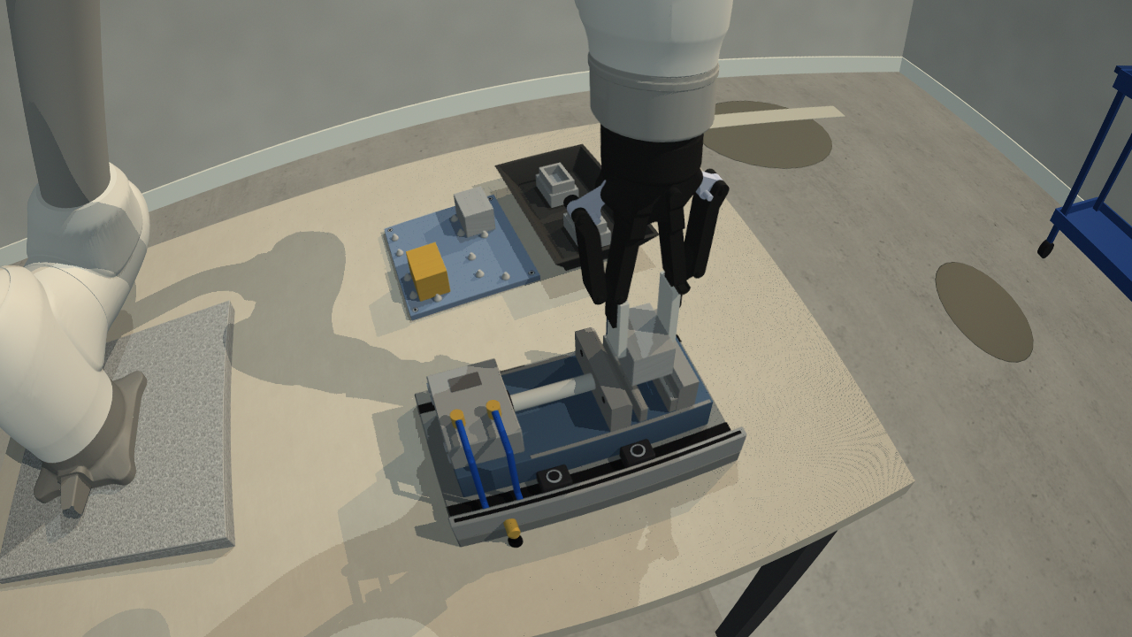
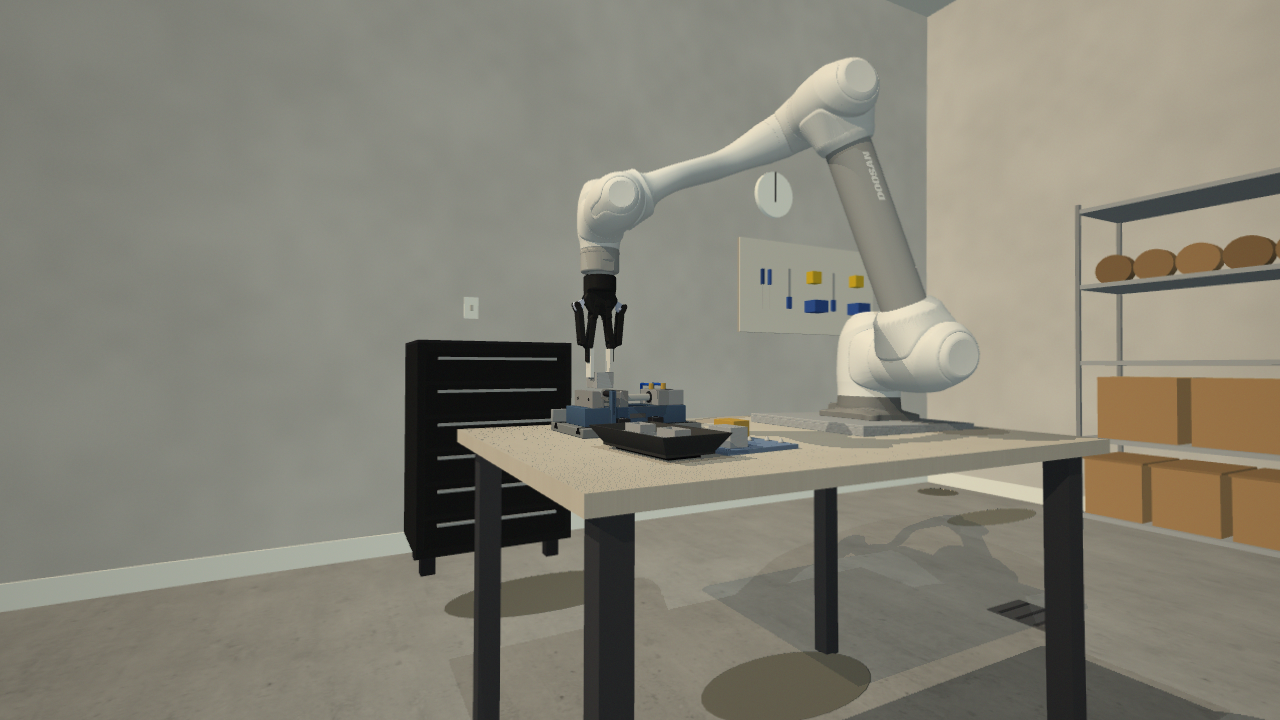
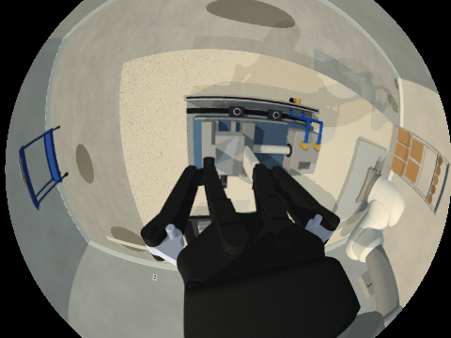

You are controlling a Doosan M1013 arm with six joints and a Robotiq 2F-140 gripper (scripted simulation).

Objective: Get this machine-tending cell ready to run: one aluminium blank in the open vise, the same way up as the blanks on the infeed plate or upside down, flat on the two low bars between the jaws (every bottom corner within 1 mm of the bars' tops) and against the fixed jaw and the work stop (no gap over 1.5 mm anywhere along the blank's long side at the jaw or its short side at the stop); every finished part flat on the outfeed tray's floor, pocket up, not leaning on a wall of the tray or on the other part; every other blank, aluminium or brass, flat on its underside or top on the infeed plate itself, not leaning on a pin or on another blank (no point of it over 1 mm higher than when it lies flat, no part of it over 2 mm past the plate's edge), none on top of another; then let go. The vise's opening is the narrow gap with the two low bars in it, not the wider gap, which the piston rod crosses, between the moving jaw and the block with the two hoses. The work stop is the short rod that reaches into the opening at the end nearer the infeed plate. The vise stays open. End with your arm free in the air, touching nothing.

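Now: the aluminium blank 40 mm below my hand. The rest, counted from my hand: fixed jaw 30 mm ahead, 10 mm to the left, 80 mm below; then work stop 50 mm to the left, 70 mm below; then moving jaw 40 mm behind, 10 mm to the left, 80 mm below.
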